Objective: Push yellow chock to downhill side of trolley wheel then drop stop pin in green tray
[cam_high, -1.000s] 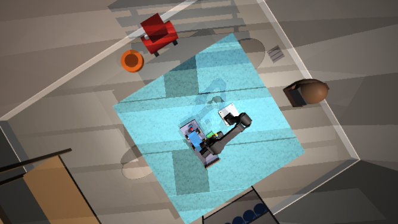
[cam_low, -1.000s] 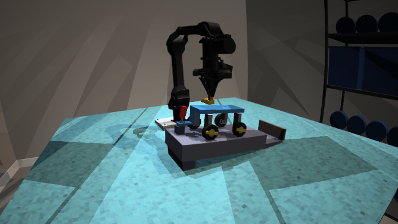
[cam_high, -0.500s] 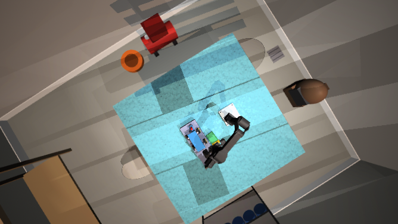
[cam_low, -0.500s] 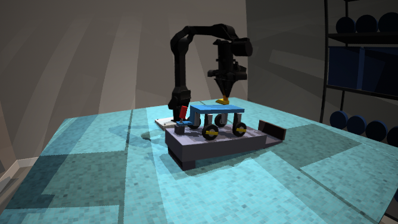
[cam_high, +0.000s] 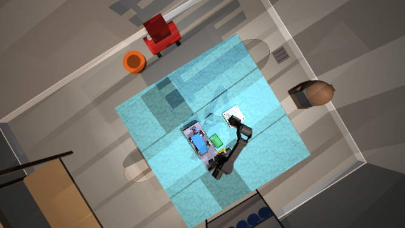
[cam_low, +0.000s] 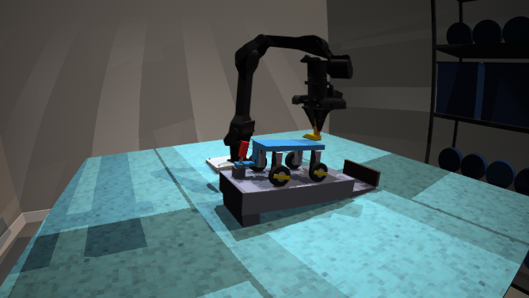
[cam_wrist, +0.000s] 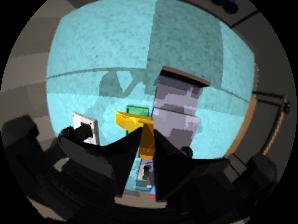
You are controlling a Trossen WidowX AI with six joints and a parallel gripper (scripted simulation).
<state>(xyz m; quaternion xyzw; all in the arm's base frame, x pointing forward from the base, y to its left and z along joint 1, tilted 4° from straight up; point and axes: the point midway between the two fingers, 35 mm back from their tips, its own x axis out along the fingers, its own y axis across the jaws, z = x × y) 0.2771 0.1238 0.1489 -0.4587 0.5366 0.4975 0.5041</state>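
My gripper tip is now 2 cm past the yellow chock and 1 cm above it. The rest, counted from my gripper tip: blue-topped trolley (7 cm ahead, 17 cm to the right, 5 cm below); green tray (4 cm behind, 6 cm to the right, 16 cm below); brown stop board (10 cm ahead, 10 cm to the left, 12 cm below).
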